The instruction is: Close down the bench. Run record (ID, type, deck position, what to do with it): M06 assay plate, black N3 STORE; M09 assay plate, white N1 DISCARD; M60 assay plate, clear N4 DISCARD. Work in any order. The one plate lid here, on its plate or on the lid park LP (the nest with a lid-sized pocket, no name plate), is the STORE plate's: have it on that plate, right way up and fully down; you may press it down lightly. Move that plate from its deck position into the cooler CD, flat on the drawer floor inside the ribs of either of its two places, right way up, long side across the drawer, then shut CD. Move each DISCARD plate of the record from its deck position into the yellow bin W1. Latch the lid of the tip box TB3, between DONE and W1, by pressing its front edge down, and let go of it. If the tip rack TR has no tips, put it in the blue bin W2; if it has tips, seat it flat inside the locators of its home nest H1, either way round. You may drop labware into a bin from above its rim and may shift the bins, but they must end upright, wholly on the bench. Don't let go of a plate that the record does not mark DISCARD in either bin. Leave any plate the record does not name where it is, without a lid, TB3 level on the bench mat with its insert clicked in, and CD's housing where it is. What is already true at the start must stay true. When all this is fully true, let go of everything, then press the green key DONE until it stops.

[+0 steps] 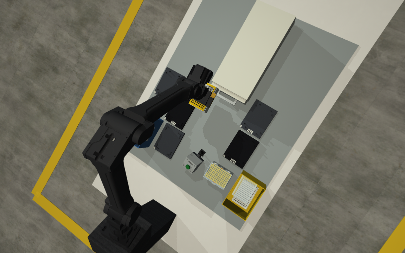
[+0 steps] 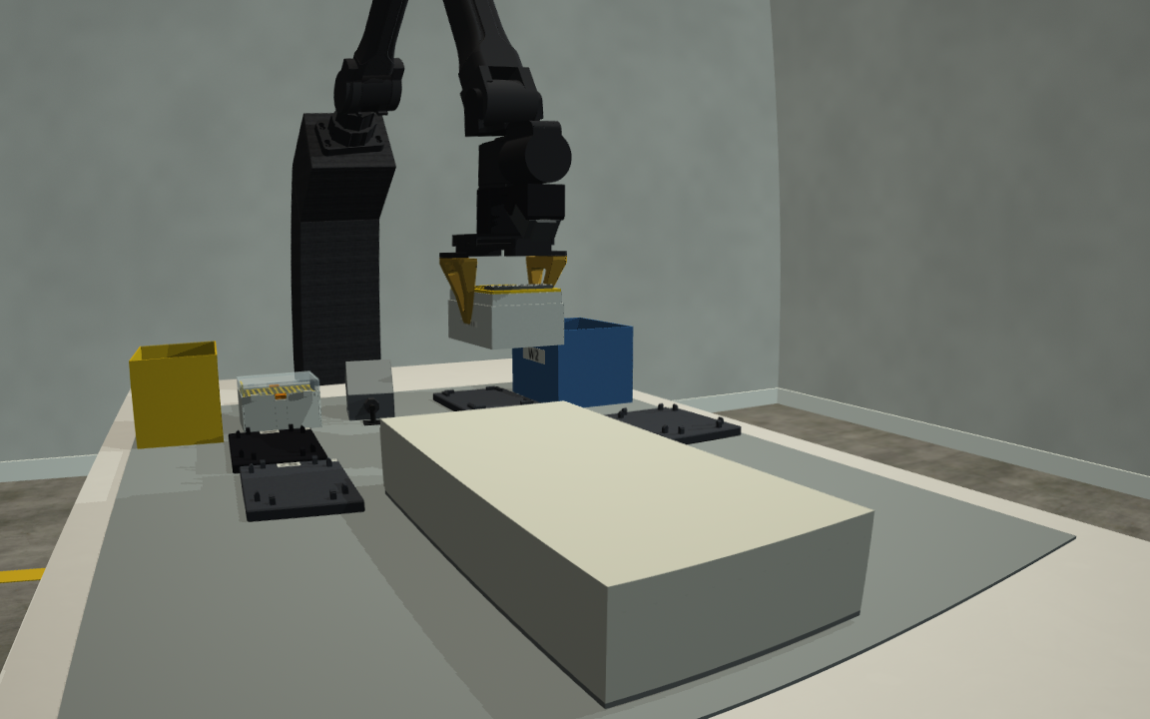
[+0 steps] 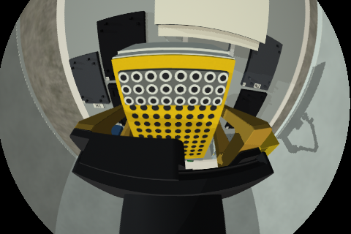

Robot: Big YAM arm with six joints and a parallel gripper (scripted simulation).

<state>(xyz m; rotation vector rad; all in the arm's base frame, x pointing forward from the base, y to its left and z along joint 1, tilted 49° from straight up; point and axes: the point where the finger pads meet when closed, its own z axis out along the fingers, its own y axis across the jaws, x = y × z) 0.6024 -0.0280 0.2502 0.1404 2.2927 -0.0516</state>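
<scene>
Right now my hand is 2 cm short of the home nest H1, 26 cm to the right of it and 16 cm above it. The rest, counted from my hand: clear plate lid: 15 cm ahead, 10 cm to the right, 14 cm below; then yellow tip rack: 1 cm behind, 1 cm above; then nest N1: 7 cm ahead, 11 cm to the left, 16 cm below.
</scene>
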